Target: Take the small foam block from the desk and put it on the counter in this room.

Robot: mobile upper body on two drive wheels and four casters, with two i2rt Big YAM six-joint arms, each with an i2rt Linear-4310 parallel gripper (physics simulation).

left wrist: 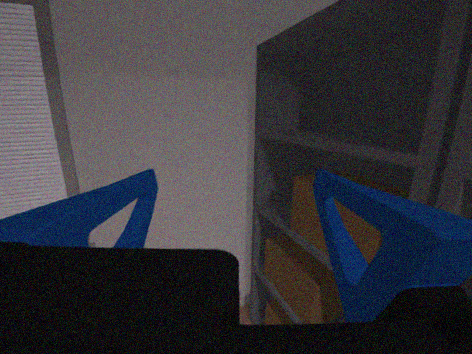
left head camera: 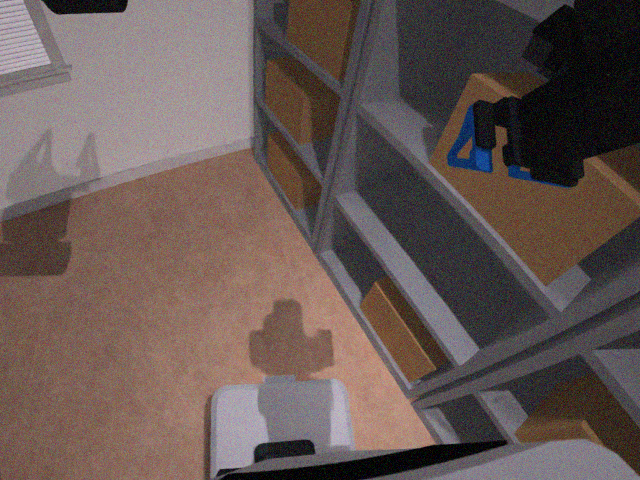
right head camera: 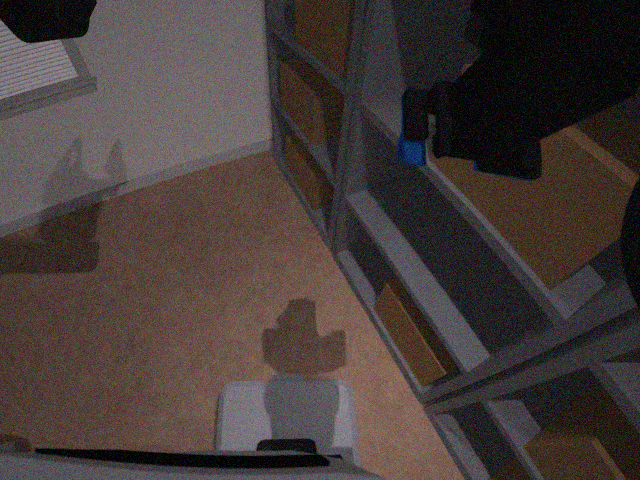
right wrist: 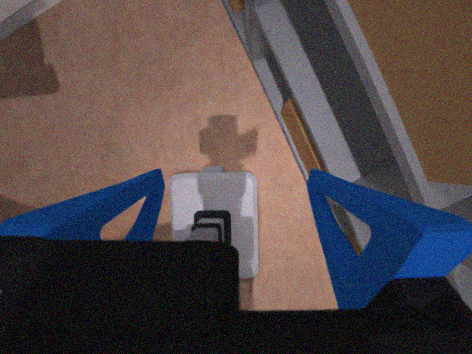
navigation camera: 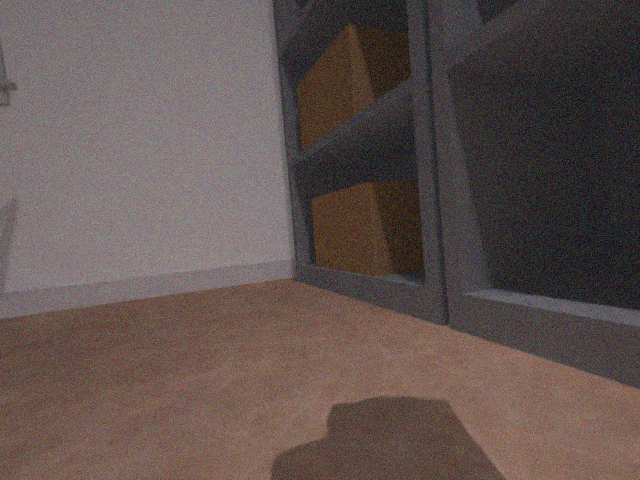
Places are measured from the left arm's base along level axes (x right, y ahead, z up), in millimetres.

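Pixels of known places: left gripper, fingertip midpoint: (left wrist: 235,178); right gripper, fingertip midpoint: (left head camera: 480,166) (right head camera: 438,160) (right wrist: 235,177).
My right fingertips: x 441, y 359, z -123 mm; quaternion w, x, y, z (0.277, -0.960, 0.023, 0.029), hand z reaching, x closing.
Behind a point stands the place of what it marks.
The small foam block, the desk and the counter do not show in these views. My left gripper (left wrist: 235,178) {x -4, y 714, z 93 mm} is open, with its blue fingers spread wide and no object between them. It faces the wall and the grey shelving. My right gripper (right wrist: 235,177) {x 441, y 359, z -123 mm} (left head camera: 500,166) {x 441, y 359, z -123 mm} (right head camera: 449,162) {x 441, y 359, z -123 mm} is open and empty. In the right wrist view the floor and my white base show beyond its fingers. In the head camera views it is at the upper right, in front of the shelving.
Grey shelving (left head camera: 330,206) (right head camera: 338,206) {x 475, y 1086, z -1011 mm} (navigation camera: 434,206) {x 469, y 1084, z -1159 mm} runs close along the right side. It holds brown boxes (left head camera: 400,335) (navigation camera: 341,232). A pale wall (left head camera: 170,77) {x -380, y 1877, z -757 mm} (navigation camera: 155,155) {x -438, y 1851, z -822 mm} meets the shelving ahead. A window with blinds (left head camera: 20,41) {x -977, y 1614, z -430 mm} (left wrist: 25,100) {x -985, y 1610, z 202 mm} is at the left. My white base (left head camera: 235,413) {x 56, y 214, z -1150 mm} (right wrist: 182,195) {x 50, y 196, z -1150 mm} stands near the shelving.
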